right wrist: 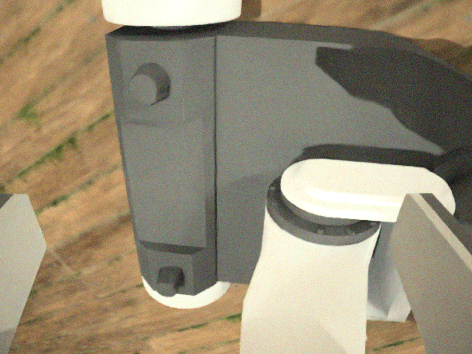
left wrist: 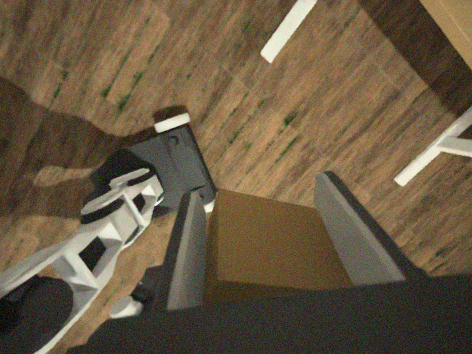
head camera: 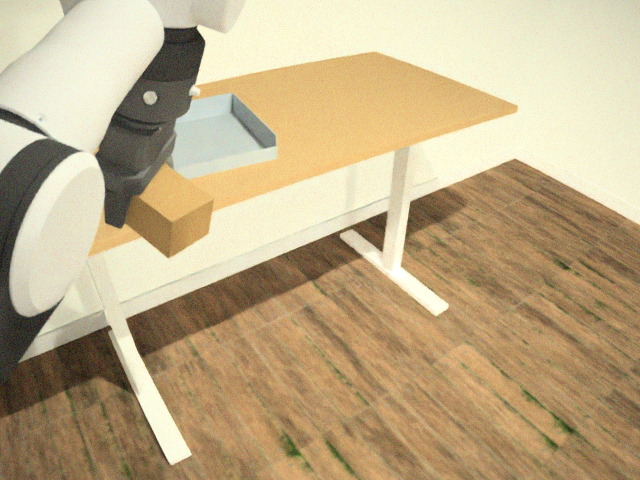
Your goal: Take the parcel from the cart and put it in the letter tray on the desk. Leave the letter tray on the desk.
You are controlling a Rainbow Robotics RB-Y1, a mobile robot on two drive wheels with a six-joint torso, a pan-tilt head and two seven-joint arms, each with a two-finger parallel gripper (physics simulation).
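Frame: origin at the robot's base, x ahead, y left, z up, level; centimetres.
Seen in the pictures: left gripper, between the fingertips: (left wrist: 257, 194) (head camera: 128, 205); right gripper, between the fingertips: (right wrist: 218, 221); robot's base, origin of its link: (left wrist: 193, 161).
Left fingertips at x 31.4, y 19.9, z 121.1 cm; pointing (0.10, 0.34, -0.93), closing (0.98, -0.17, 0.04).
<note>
Pixels of each thing's top centre, then the offset from my left fingertips to it. Level surfaces: height alone.
- brown box-shaped parcel, centre of its top: (head camera: 156, 175) dx -2.2, dy -4.8, dz +5.0 cm
- letter tray, centre of its top: (head camera: 206, 120) dx +71.1, dy +4.2, dz -19.4 cm
- wooden floor, height of its surface: dz -120.9 cm
A brown box-shaped parcel (head camera: 173, 206) (left wrist: 275, 240) is held between the fingers of my left gripper (head camera: 144, 193) (left wrist: 257, 194), which is shut on it. In the head camera the parcel overlaps the desk's front edge, below and left of the letter tray. The letter tray (head camera: 227, 161) is light blue, shallow and open-topped, and stands on the desk (head camera: 361, 103) (left wrist: 455, 25). Its left part is hidden behind my left arm. In the left wrist view, floor and my base show behind the parcel. My right gripper (right wrist: 218, 221) is open and empty. The cart does not show.
White desk legs with long feet (head camera: 413, 289) (left wrist: 287, 32) stand on the wooden floor (head camera: 320, 361). A pale wall is behind the desk. My dark wheeled base (left wrist: 175, 165) (right wrist: 260, 110) shows in both wrist views.
</note>
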